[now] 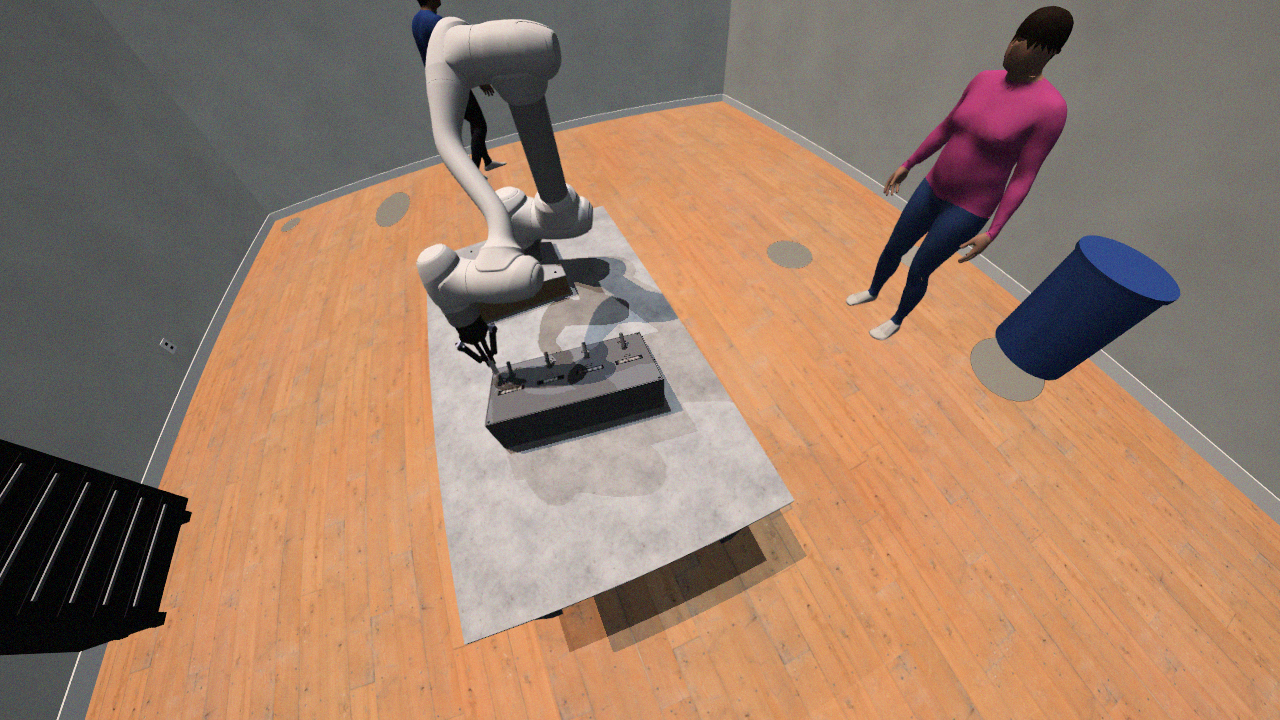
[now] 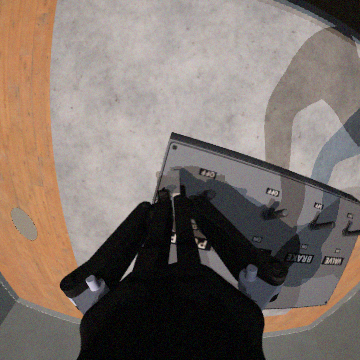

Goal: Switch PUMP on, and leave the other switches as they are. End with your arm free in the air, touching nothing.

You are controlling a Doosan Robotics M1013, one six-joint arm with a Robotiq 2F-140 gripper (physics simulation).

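Frame: origin at the arm's base, x down, y left, z ahead, level; centimetres.
Seen in the pictures: gripper, fingertip midpoint: (image 1: 495,371) (image 2: 174,179).
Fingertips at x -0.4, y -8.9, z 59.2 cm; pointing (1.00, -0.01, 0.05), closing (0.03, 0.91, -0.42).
Note:
Pixels of each thing's top centre, then the offset from my fingertips to it. "pt": a spot on its surface instead. Level surfaces: height alone.
- BRAKE at a spot on its surface: (image 2: 300,258) pt dx -1.1, dy +29.7, dz +8.0 cm
- VALVE at a spot on its surface: (image 2: 333,260) pt dx -1.0, dy +41.4, dz +7.3 cm
- grey table at its surface level: dx +10.0 cm
The switch box (image 1: 581,404) (image 2: 232,172) has a row of four upright levers. The lever nearest the gripper (image 1: 510,368) (image 2: 208,194) belongs to the end switch, whose label (image 2: 202,243) is partly covered by the fingers; a "P" shows. Its OFF mark (image 2: 208,174) is visible, but its ON mark is hidden, and I cannot tell which way the lever is tipped. My gripper (image 1: 494,368) (image 2: 174,179) is shut and empty. Its fingertips are at the box's end, beside that lever; whether they touch the lever or panel is unclear.
The other levers (image 2: 275,213) (image 2: 322,224) (image 2: 352,231) stand in line along the box; the last two have BRAKE (image 2: 300,258) and VALVE (image 2: 333,260) labels. The box stands on a grey table (image 1: 501,546). A person in pink (image 1: 1002,134) and a blue barrel (image 1: 1074,313) stand beyond the table.

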